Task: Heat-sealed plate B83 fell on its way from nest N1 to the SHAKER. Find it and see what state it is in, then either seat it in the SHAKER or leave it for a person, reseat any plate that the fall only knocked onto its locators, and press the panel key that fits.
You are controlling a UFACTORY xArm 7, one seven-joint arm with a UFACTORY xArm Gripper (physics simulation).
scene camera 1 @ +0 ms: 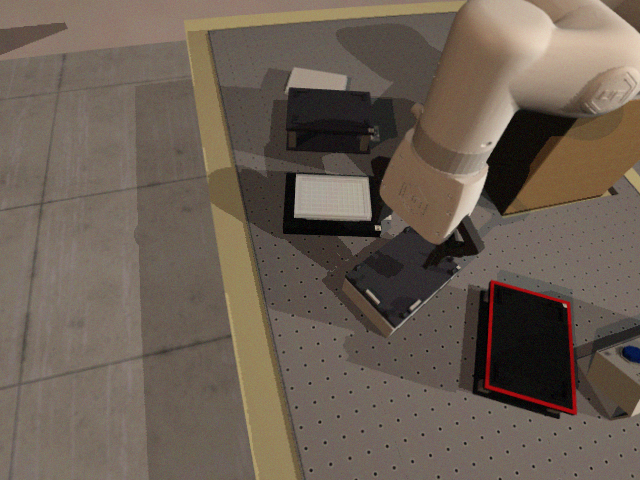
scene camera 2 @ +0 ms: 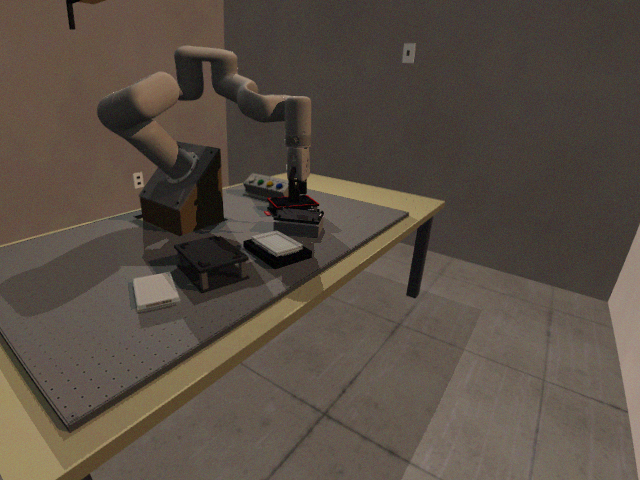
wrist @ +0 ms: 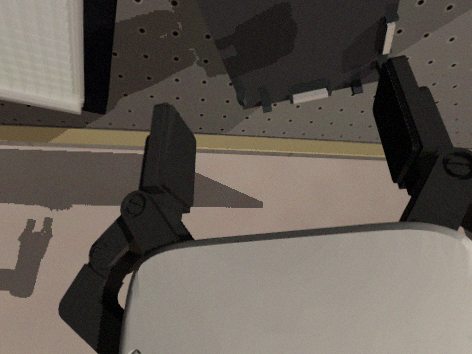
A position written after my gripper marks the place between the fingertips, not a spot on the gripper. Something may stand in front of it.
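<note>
My gripper (scene camera 1: 406,239), (scene camera 2: 298,198), (wrist: 274,103) is open and holds nothing. Also visible: a red-rimmed black plate (scene camera 1: 535,350) and a button box (scene camera 1: 604,370).
</note>
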